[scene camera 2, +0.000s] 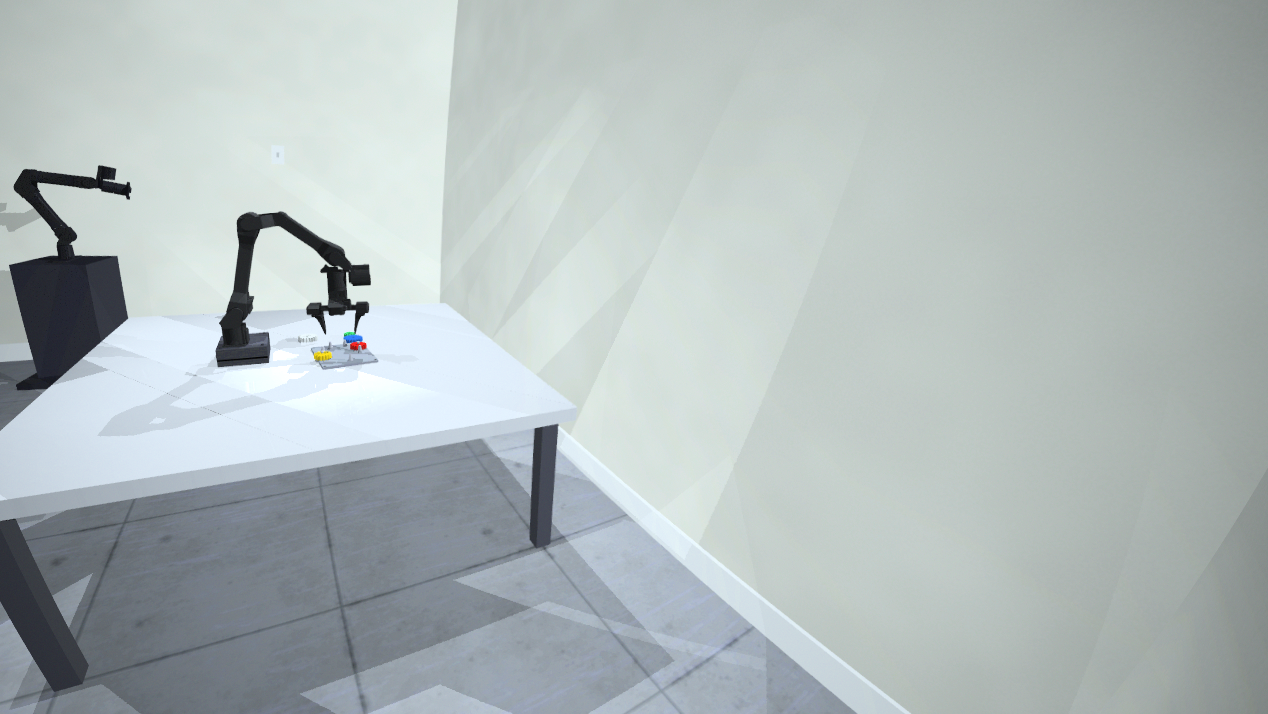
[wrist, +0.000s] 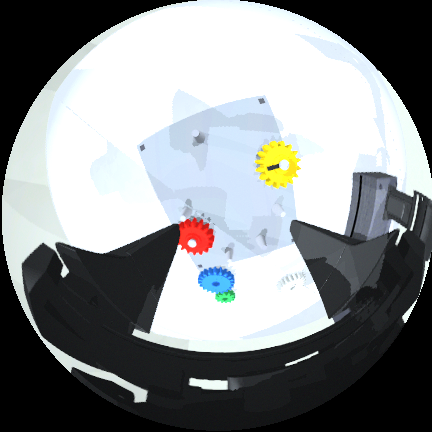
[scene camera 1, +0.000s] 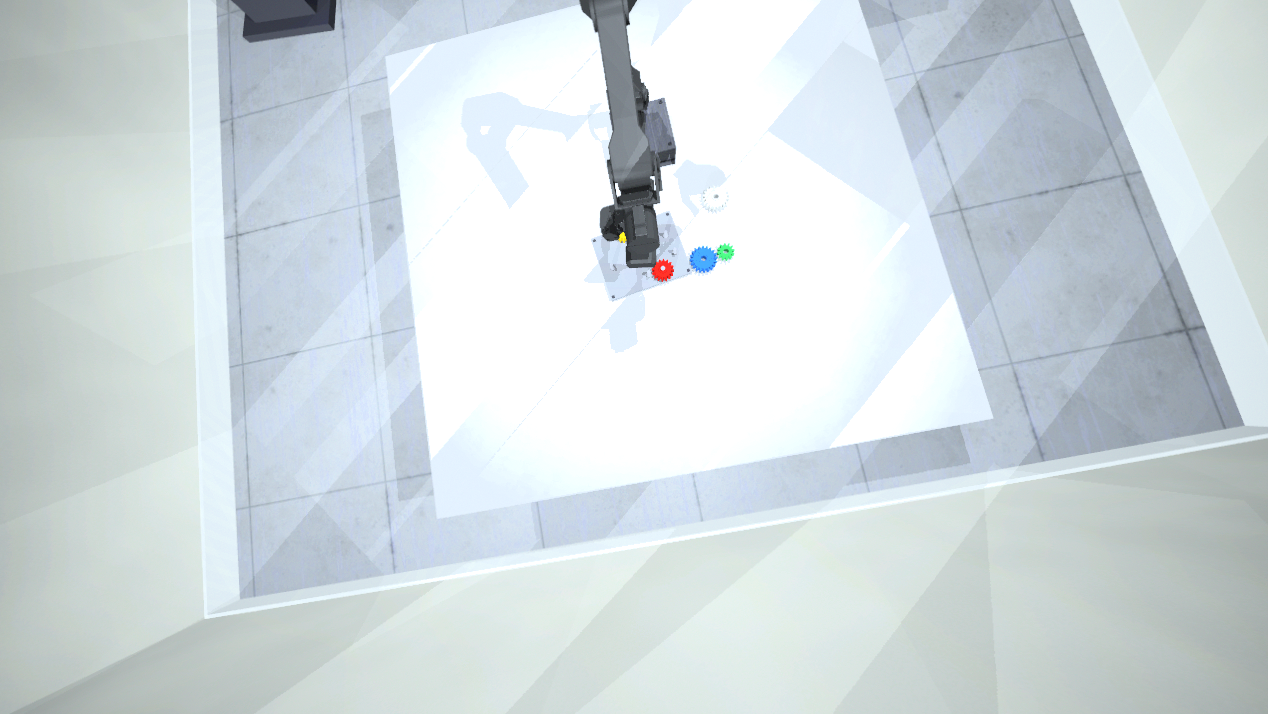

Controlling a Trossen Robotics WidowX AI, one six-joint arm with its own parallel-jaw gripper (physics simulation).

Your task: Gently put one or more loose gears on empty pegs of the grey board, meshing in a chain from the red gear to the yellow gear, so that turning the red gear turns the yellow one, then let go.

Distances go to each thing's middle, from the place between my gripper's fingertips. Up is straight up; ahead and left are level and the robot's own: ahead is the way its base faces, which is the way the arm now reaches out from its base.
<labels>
Now: hand 140 mm to the right of the blue gear (wrist: pixel 214 279), 60 mm above it and 30 mm short of it. Also, from my hand: yellow gear (wrist: pixel 274 152): 60 mm below, 50 mm to the right, 50 mm behind; grey board (scene camera 1: pixel 623 281): 70 mm below, 10 mm to the right, 10 mm ahead; red gear (wrist: pixel 204 237): 60 mm below, 50 mm ahead, 40 mm to the left.
</labels>
